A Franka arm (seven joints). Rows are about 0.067 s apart.
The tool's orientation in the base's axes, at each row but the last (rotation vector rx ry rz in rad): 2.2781 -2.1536 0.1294; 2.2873 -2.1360 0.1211; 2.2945 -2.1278 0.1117; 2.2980 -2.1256 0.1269; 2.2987 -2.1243 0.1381; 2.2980 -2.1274 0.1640; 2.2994 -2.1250 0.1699; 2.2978 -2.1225 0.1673
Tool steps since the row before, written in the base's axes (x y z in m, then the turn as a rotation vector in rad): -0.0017 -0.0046 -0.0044 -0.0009 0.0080 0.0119; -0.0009 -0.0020 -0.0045 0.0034 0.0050 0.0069; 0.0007 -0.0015 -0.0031 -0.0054 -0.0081 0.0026; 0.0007 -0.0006 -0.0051 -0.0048 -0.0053 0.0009; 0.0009 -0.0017 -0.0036 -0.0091 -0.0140 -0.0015; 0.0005 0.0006 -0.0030 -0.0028 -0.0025 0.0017; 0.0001 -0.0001 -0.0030 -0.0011 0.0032 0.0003; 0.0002 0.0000 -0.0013 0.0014 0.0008 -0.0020
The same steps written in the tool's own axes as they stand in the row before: 0.0042 0.0022 0.0046 -0.0073 -0.0002 -0.0124; 0.0016 0.0012 0.0046 -0.0043 -0.0041 -0.0070; 0.0014 -0.0005 0.0032 0.0078 0.0059 -0.0024; 0.0003 -0.0004 0.0052 0.0050 0.0052 -0.0008; 0.0015 -0.0006 0.0038 0.0131 0.0103 0.0019; -0.0008 -0.0003 0.0030 0.0024 0.0029 -0.0017; -0.0001 0.0001 0.0030 -0.0032 0.0008 -0.0006; -0.0001 -0.0001 0.0013 -0.0009 -0.0013 0.0020
